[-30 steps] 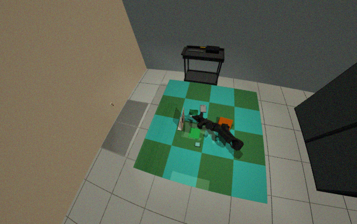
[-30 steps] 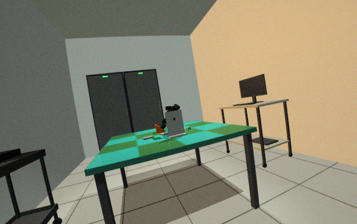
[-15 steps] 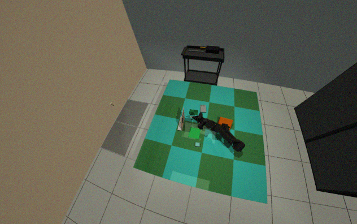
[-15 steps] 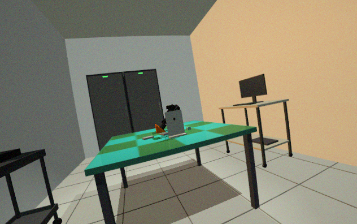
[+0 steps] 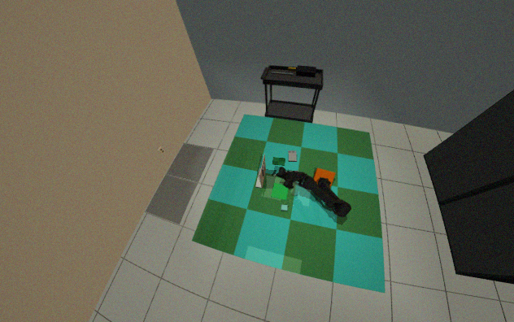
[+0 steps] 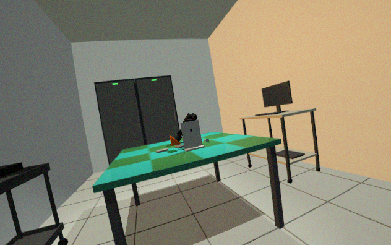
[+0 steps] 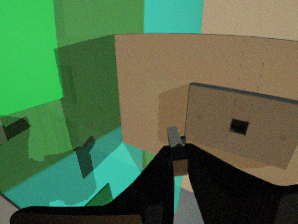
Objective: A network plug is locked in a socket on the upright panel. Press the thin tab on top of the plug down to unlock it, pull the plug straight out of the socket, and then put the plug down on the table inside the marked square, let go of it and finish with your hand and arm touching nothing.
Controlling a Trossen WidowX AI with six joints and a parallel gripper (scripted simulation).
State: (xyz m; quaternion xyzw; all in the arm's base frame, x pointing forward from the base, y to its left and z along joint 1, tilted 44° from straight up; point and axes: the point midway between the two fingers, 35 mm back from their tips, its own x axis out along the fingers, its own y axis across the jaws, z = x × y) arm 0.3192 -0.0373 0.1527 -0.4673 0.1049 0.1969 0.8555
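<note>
My gripper tip is now 50 mm past the green square, 60 mm to the right of it and 140 mm above it. Also, from my gripper tip: network plug 10 mm ahead; upright panel 110 mm ahead, 10 mm to the right, 30 mm below.
</note>
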